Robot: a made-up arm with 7 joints. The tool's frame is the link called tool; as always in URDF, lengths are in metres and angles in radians. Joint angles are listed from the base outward.
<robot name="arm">
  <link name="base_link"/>
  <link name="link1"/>
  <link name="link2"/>
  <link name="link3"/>
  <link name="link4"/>
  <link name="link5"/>
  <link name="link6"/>
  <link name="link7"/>
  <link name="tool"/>
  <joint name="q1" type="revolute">
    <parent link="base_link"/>
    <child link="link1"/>
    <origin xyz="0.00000 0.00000 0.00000" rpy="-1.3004 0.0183 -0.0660"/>
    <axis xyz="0 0 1"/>
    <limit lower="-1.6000" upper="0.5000"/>
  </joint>
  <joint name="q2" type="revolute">
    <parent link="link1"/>
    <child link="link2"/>
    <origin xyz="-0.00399 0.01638 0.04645" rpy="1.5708 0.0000 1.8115"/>
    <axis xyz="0 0 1"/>
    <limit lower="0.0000" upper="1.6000"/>
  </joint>
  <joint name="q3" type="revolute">
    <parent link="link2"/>
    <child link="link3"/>
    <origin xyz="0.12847 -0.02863 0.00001" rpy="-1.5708 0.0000 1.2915"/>
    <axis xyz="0 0 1"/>
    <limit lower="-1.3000" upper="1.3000"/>
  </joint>
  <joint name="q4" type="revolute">
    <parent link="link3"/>
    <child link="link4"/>
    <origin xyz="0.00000 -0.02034 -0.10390" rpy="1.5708 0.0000 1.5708"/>
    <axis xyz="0 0 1"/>
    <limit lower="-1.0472" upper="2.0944"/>
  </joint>
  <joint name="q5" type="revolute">
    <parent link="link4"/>
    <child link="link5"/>
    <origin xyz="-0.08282 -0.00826 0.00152" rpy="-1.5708 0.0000 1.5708"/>
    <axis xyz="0 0 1"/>
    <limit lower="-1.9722" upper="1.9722"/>
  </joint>
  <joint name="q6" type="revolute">
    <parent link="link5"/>
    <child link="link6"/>
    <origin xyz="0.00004 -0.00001 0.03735" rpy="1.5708 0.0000 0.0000"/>
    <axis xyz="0 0 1"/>
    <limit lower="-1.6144" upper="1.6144"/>
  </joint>
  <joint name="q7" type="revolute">
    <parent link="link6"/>
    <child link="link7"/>
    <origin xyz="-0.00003 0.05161 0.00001" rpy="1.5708 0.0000 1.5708"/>
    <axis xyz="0 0 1"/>
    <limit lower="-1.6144" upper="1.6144"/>
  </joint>
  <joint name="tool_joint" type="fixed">
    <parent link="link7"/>
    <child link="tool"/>
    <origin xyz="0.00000 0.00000 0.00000"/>
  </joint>
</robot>
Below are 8 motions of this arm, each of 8 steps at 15 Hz.
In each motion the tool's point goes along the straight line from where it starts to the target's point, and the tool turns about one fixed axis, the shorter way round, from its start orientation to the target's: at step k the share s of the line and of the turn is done. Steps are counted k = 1, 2, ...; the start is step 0. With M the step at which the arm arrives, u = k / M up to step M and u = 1 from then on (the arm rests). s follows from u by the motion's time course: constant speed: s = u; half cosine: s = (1 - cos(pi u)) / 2; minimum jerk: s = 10 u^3 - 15 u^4 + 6 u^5.
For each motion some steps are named. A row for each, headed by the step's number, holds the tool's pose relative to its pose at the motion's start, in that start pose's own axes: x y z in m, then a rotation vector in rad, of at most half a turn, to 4 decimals.
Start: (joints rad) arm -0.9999 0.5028 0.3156 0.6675 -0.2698 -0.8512 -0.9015
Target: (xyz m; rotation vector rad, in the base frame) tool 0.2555 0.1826 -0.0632 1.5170 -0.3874 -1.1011
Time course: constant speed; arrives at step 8
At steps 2, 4, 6, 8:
2: -0.0074 -0.0030 0.0160 0.1220 0.0849 -0.2553
4: -0.0148 -0.0061 0.0321 0.2440 0.1698 -0.5106
6: -0.0222 -0.0091 0.0481 0.3660 0.2547 -0.7659
8: -0.0295 -0.0122 0.0641 0.4880 0.3396 -1.0212

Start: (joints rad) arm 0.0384 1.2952 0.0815 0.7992 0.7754 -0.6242 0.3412
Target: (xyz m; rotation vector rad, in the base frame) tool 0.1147 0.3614 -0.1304 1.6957 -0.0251 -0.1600
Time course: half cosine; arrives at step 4
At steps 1, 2, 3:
1: 0.0007 0.0015 0.0025 -0.0265 -0.0201 0.0482
2: 0.0023 0.0052 0.0084 -0.0906 -0.0687 0.1646
3: 0.0039 0.0088 0.0143 -0.1546 -0.1173 0.2810

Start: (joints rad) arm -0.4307 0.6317 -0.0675 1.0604 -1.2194 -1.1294 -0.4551
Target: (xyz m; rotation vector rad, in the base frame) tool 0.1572 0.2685 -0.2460 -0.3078 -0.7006 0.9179
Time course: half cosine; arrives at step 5
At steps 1, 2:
1: -0.0017 -0.0001 0.0007 -0.0205 -0.0163 0.0569
2: -0.0063 -0.0004 0.0027 -0.0743 -0.0588 0.2060

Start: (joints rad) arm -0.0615 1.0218 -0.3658 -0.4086 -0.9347 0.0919 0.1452
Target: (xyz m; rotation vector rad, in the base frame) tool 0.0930 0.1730 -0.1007 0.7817 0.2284 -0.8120
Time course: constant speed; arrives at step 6
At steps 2, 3, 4, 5, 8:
2: -0.0231 -0.0059 0.0184 0.2730 0.0234 -0.0937
3: -0.0346 -0.0089 0.0276 0.4095 0.0351 -0.1405
4: -0.0461 -0.0119 0.0368 0.5460 0.0467 -0.1874
5: -0.0577 -0.0149 0.0459 0.6825 0.0584 -0.2342
8: -0.0692 -0.0178 0.0551 0.8190 0.0701 -0.2811

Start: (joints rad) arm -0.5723 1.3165 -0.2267 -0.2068 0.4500 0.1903 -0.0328
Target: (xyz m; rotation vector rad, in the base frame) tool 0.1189 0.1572 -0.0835 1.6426 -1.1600 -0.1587
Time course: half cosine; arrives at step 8
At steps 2, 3, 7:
2: -0.0166 -0.0036 0.0135 0.0085 -0.0837 0.0751
3: -0.0349 -0.0075 0.0284 0.0179 -0.1763 0.1582
7: -0.1089 -0.0235 0.0885 0.0557 -0.5495 0.4932

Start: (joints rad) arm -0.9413 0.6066 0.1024 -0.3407 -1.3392 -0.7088 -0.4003
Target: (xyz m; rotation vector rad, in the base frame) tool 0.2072 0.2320 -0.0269 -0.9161 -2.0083 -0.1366
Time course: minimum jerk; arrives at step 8
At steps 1, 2, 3, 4, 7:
1: -0.0005 0.0003 0.0016 0.0043 -0.0080 0.0048
2: -0.0032 0.0020 0.0101 0.0277 -0.0516 0.0310
3: -0.0086 0.0054 0.0270 0.0737 -0.1372 0.0823
4: -0.0157 0.0098 0.0490 0.1339 -0.2493 0.1495
7: -0.0308 0.0193 0.0964 0.2634 -0.4905 0.2943

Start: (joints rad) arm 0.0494 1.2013 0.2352 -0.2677 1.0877 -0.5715 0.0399
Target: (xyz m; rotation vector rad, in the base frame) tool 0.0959 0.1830 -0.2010 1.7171 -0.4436 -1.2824
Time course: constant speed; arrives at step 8
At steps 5, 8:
5: 0.0118 -0.0238 0.0776 -0.2414 -0.2976 -0.0720
8: 0.0188 -0.0381 0.1241 -0.3862 -0.4762 -0.1152

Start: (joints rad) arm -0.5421 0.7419 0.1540 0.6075 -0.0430 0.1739 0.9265
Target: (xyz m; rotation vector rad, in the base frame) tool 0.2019 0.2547 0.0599 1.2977 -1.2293 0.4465
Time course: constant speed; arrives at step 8
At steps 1, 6, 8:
1: 0.0054 0.0214 0.0228 -0.0241 -0.1886 -0.0014
6: 0.0321 0.1283 0.1366 -0.1448 -1.1315 -0.0083
8: 0.0429 0.1711 0.1822 -0.1930 -1.5086 -0.0110

